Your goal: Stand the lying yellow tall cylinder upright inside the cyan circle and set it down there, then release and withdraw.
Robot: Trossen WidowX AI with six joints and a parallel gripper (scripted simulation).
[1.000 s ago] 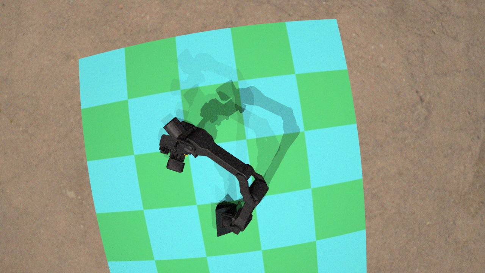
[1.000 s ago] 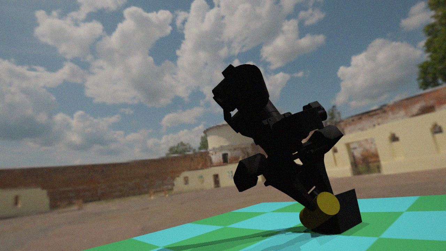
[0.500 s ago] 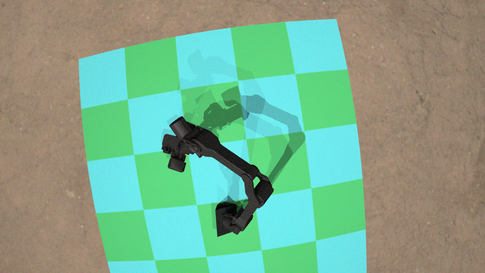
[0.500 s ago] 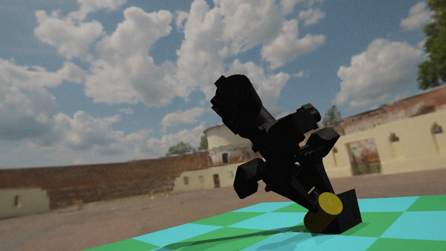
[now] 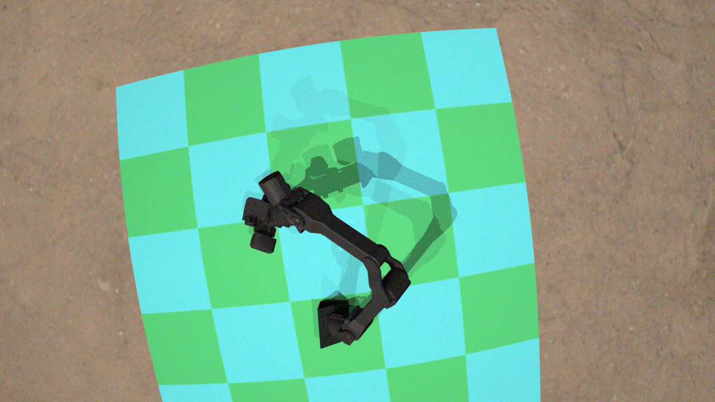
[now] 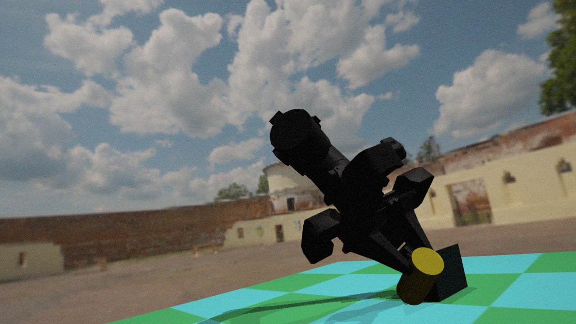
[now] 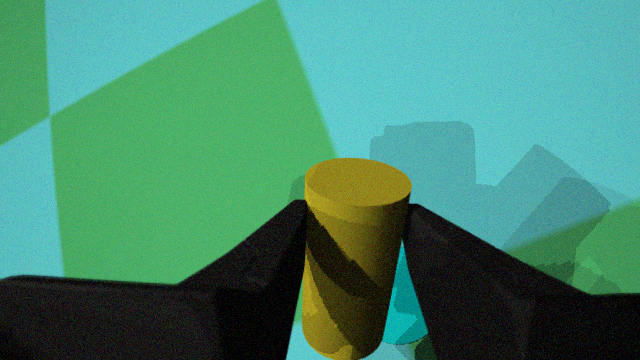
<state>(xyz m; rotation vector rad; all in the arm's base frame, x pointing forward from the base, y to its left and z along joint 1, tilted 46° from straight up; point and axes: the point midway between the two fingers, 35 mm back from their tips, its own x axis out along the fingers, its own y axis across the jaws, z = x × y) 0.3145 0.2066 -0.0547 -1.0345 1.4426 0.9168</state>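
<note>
Right now my gripper tip is 120 mm above the cyan circle and 40 mm to the left of it. Round my gripper tip: yellow tall cylinder: 10 mm to the right, 10 mm below, 10 mm behind.
</note>
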